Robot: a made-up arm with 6 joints.
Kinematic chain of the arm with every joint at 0, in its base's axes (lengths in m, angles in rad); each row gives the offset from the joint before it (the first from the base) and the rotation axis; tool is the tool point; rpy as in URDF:
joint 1: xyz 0.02 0 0.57 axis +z
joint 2: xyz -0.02 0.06 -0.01 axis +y
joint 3: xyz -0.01 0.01 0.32 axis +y
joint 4: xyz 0 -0.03 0.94 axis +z
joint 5: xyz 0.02 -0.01 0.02 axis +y
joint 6: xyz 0 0 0.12 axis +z
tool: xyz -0.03 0 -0.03 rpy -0.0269 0.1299 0.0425
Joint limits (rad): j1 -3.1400..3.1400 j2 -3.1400..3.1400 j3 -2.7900..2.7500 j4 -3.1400..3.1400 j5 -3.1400..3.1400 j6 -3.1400..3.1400
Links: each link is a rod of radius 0.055 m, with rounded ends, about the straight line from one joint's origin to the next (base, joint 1, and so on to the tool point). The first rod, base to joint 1, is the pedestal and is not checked.
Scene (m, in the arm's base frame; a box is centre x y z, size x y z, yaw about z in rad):
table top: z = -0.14
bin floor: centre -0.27 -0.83 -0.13 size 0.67 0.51 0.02 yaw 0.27
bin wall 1: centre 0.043 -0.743 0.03 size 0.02 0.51 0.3 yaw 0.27
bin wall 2: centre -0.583 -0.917 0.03 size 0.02 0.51 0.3 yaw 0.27
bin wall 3: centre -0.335 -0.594 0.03 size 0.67 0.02 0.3 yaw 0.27
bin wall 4: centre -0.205 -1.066 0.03 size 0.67 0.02 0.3 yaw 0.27
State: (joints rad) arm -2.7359 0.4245 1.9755 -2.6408 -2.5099 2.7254
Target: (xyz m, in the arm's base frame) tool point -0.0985 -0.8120 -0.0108
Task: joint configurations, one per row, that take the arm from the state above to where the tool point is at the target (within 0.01 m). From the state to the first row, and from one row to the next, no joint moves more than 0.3 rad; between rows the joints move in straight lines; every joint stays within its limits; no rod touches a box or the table.
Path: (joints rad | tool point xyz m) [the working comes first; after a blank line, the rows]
Joints at the target: -1.8347 1.0323 1.4101 -2.5508 -2.1599 2.7270
Straight joint move there: touches bin wall 3.

1: -2.5063 0.3897 1.8000 -2.6409 -2.6353 2.7068 | -0.5773 -0.5431 0.3158
2: -2.2768 0.3550 1.6244 -2.6409 -2.7608 2.6883 | -0.4951 -0.7256 0.4905
3: -2.0472 0.3202 1.4489 -2.6410 -2.8862 2.6697 | -0.3408 -0.8614 0.6801
4: -1.9369 0.3353 1.6292 -2.6096 -2.6572 2.6906 | -0.2209 -0.8606 0.4973
5: -1.8266 0.3505 1.8096 -2.5783 -2.4282 2.7115 | -0.0985 -0.8120 0.3265
6: -1.8293 0.5777 1.6764 -2.5691 -2.3388 2.7166 | -0.1023 -0.8277 0.2223
7: -1.8320 0.8050 1.5433 -2.5600 -2.2493 2.7218 | -0.1026 -0.8284 0.1089
8: -1.8347 1.0323 1.4101 -2.5508 -2.1599 2.7270 | -0.0985 -0.8120 -0.0108

